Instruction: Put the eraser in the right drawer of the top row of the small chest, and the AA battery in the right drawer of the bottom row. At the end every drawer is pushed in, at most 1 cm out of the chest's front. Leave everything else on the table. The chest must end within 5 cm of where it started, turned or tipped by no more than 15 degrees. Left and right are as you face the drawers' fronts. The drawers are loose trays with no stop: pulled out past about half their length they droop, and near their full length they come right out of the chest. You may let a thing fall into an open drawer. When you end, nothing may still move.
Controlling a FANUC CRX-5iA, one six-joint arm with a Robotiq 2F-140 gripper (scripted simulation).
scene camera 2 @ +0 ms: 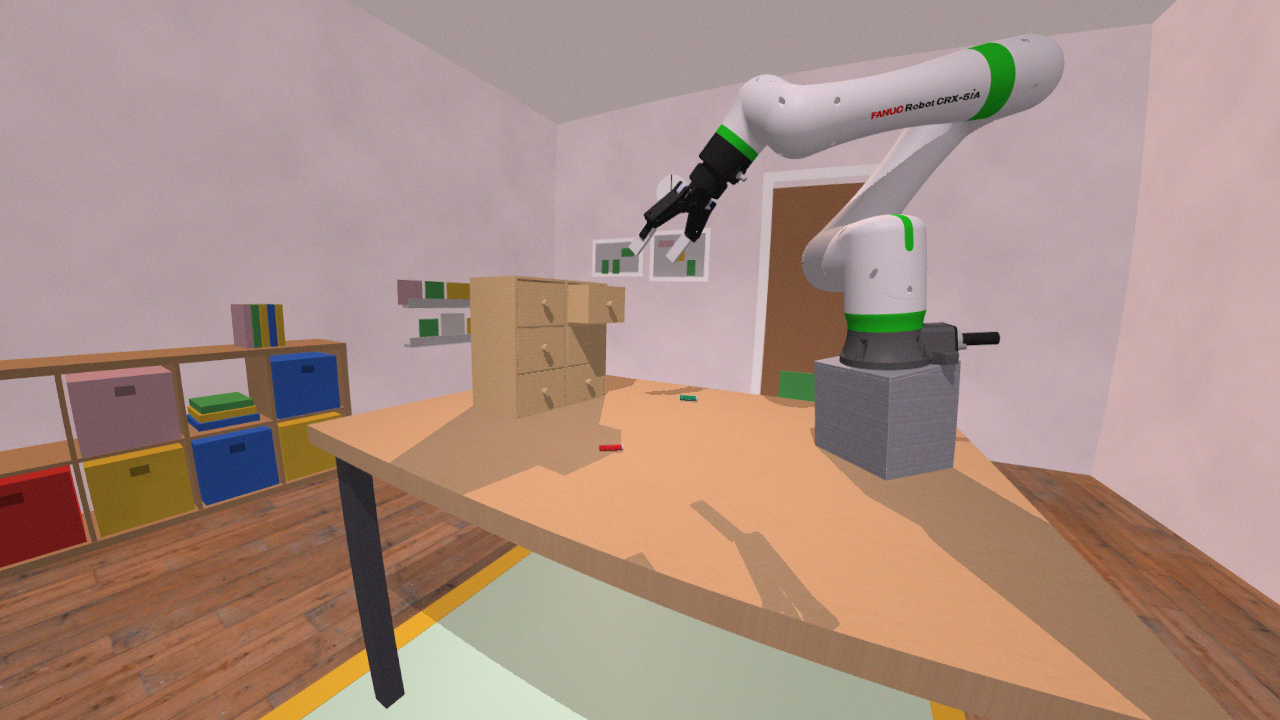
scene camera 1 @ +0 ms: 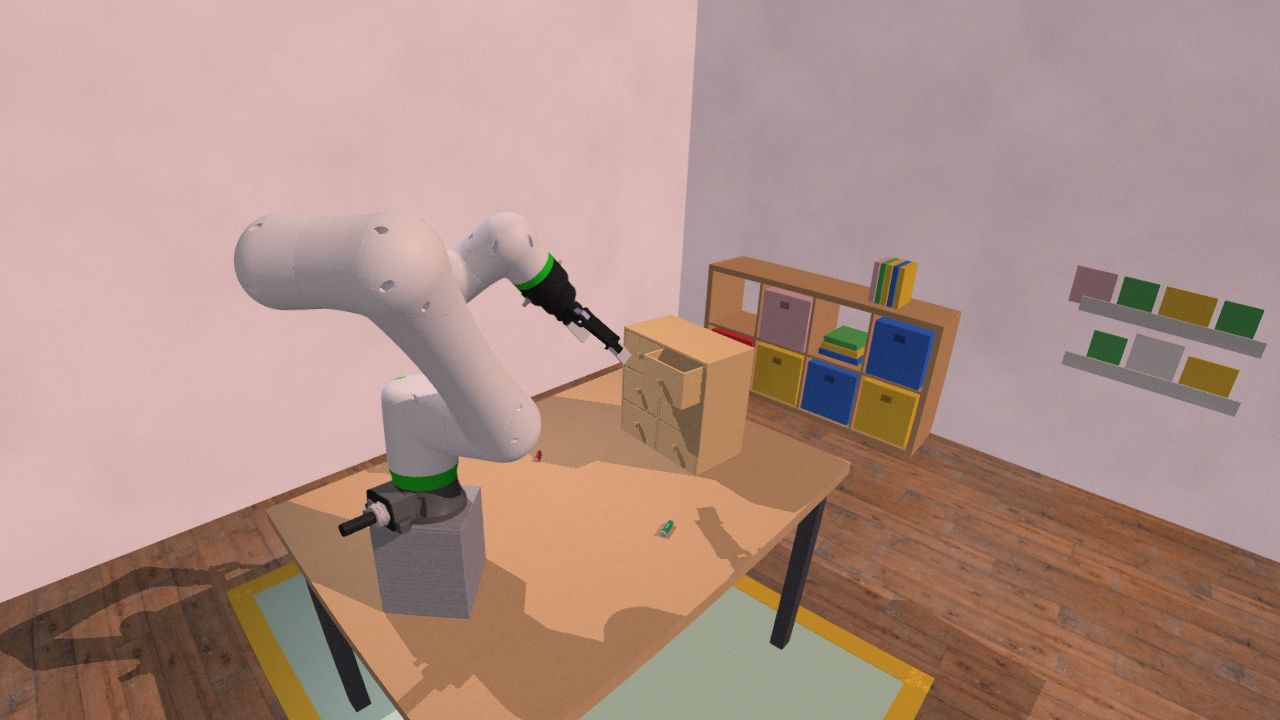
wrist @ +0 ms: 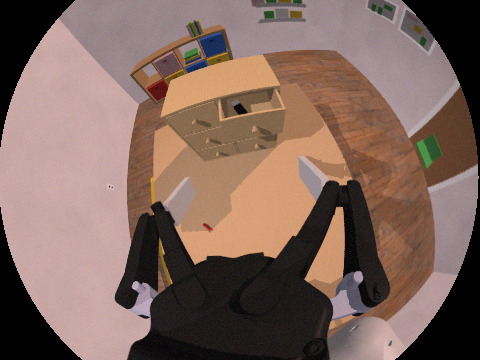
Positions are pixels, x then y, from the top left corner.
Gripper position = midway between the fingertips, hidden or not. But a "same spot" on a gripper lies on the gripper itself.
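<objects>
Scene camera 1 shows me my gripper, and its spot (scene camera 1: 590,322) there is the same spot as (scene camera 2: 706,209), for scene camera 2 shows the gripper as well. My gripper is also visible in the wrist view (244,176).
</objects>
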